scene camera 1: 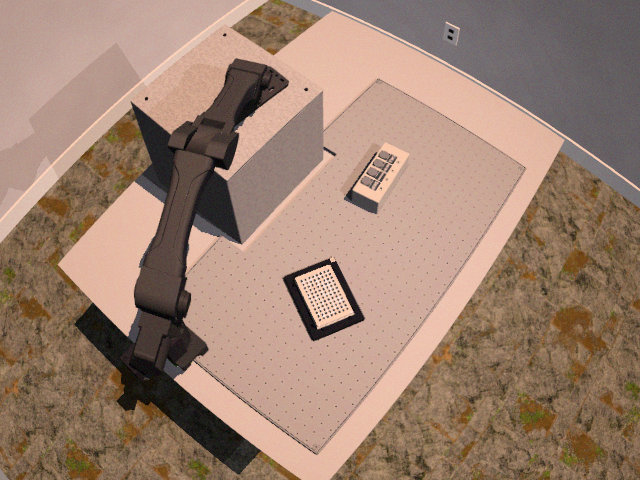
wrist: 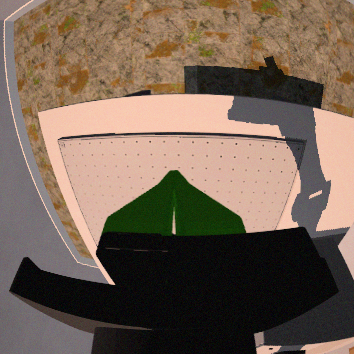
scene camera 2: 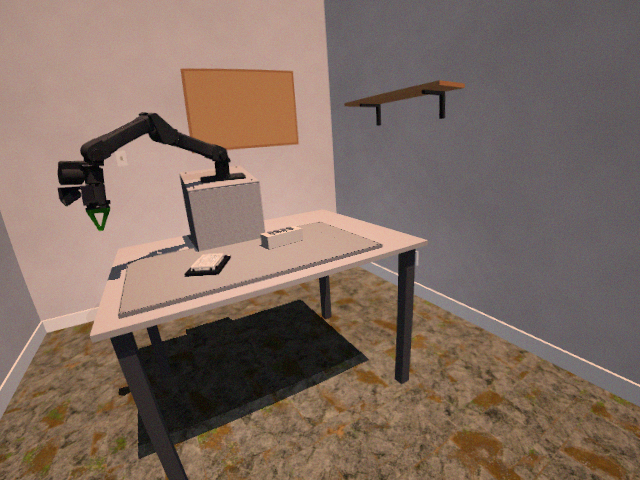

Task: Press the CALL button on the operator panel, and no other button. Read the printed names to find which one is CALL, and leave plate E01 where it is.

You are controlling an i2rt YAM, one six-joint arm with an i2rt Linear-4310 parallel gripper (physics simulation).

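Frame: origin at the arm's base, x ahead, y up, z right, level; millimetres.
Seen in the pictures: gripper, fingertip midpoint: (scene camera 1: 189, 362) (wrist: 173, 177) (scene camera 2: 101, 230); arm's base, link origin: (scene camera 1: 246, 99) (scene camera 2: 223, 178).
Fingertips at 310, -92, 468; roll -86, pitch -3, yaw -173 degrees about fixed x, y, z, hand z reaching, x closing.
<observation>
Offsets run from my fingertips to a thing's top centre, as dx, dy, dz. Level surfaces: height alone.
The operator panel @(-61, -131, -645) (scene camera 1: 381, 177) (scene camera 2: 281, 237) is a pale box with several grey buttons in a row on its top. Its printed names are too small to read, so I cannot tell which button is CALL. The plate E01 @(+42, -161, -327) (scene camera 1: 324, 296) (scene camera 2: 208, 261) is white with a grid of holes and sits in a black holder nearer the table's left part. My gripper (scene camera 2: 100, 228) (wrist: 173, 177) has green fingers that are together, shut and empty, pointing down. It hangs high beyond the table's left end, well away from the panel and the plate. The fingers are hidden by the arm in scene camera 1.
A large grey box (scene camera 1: 281, 170) (scene camera 2: 227, 217) carries the arm's base at the back of the table. A perforated board @(dy -187) (scene camera 1: 413, 248) (scene camera 2: 165, 294) (wrist: 125, 165) lies under the panel and the plate. A wooden shelf (scene camera 2: 403, 95) and a cork board (scene camera 2: 240, 108) are on the walls.
</observation>
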